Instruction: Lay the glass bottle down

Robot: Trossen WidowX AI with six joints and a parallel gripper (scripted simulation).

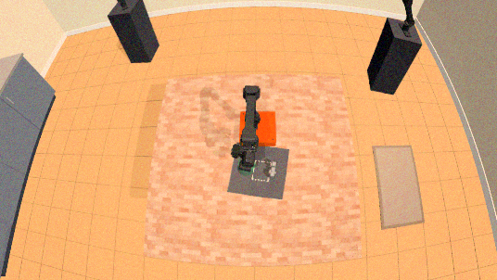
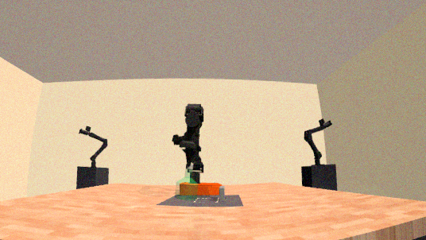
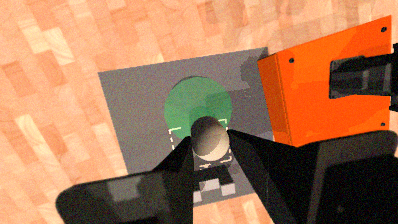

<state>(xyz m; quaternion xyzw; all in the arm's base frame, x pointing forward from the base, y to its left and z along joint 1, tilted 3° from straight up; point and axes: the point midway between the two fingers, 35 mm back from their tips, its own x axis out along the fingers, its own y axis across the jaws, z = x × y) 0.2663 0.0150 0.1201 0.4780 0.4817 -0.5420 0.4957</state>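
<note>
My gripper tip is now 150 mm above the dark grey mat and 60 mm to the right of it. Also, from my gripper tip: green glass bottle: 50 mm below, 10 mm to the right.
</note>
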